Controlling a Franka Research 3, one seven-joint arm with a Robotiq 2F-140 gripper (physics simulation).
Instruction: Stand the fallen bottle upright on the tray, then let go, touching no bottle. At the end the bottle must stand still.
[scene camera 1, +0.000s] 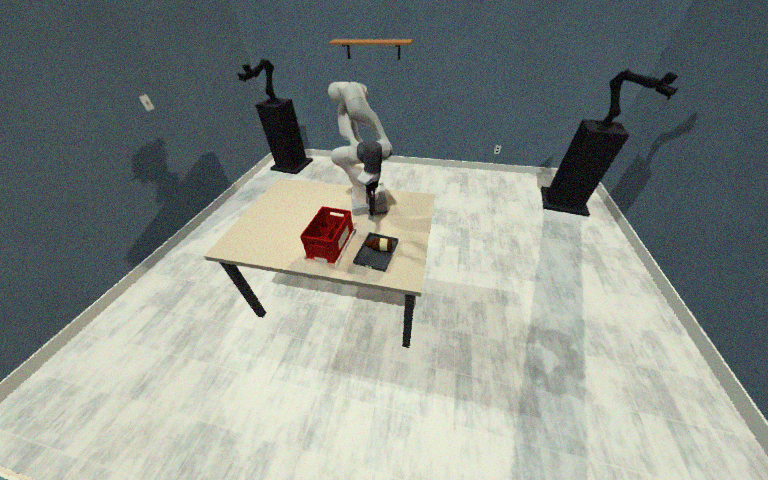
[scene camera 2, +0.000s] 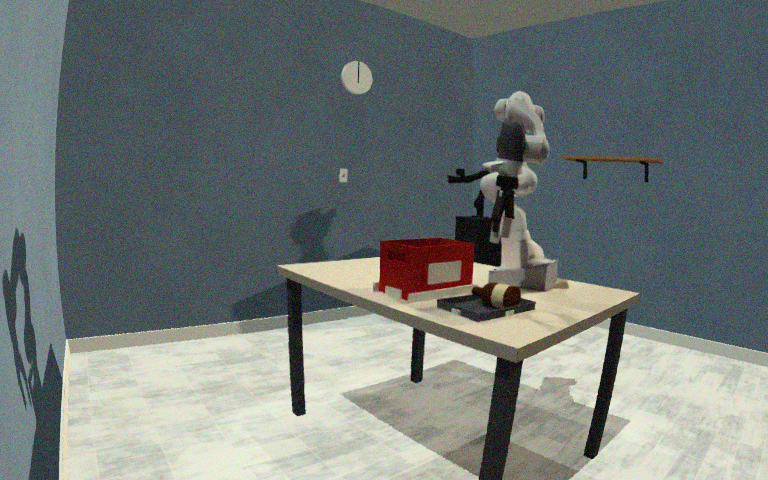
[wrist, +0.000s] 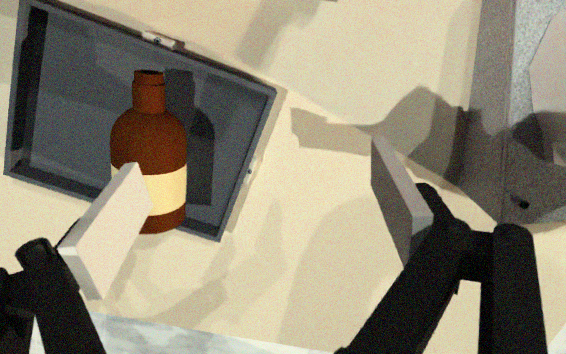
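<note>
A brown bottle (scene camera 1: 382, 243) (scene camera 2: 509, 295) (wrist: 150, 142) with a cream label lies on its side on the dark tray (scene camera 1: 370, 260) (scene camera 2: 461, 308) (wrist: 65, 125). Its neck points toward the red crate, and its base end lies at the tray's edge. My gripper (scene camera 1: 372, 212) (scene camera 2: 500, 234) (wrist: 255, 173) is open and empty. It hangs above the table between the tray and the arm's base, apart from the bottle. In the wrist view the left finger pad overlaps part of the bottle's label, and the other pad is over the table beside the tray.
A red crate (scene camera 1: 318, 249) (scene camera 2: 416, 278) stands beside the tray, with pale strips around its foot. The arm's base stands at the table's (scene camera 1: 266, 226) (scene camera 2: 339, 270) back. Two black pedestals (scene camera 1: 281, 135) (scene camera 1: 586, 164) with small black arms stand beyond the table.
</note>
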